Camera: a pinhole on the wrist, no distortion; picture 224 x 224 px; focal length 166.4 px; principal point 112.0 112.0 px. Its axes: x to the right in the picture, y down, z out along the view. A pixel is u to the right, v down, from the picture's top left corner.
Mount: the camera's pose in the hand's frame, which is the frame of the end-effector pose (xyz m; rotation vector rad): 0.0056 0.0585 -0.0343 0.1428 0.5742 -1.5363
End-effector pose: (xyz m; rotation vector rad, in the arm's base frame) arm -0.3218 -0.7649 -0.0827 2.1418 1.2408 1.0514
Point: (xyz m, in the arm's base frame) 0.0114 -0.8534 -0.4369
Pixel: 59.8 17.6
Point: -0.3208 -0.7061 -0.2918
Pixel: 212.5 47.3
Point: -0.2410 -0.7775 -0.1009
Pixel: 67.8 65.6
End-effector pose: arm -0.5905 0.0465 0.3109 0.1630 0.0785 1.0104
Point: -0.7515 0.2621 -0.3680
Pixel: behind the camera
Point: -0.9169 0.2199 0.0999
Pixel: behind the camera
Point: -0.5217 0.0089 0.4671
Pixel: 119.5 67.9
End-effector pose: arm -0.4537 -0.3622 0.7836 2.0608 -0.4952 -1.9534
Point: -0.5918 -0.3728 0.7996
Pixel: 65.9 40.3
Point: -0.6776 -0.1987 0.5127
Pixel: 167.2 138.6
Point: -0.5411 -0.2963 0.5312
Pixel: 187.4 197.7
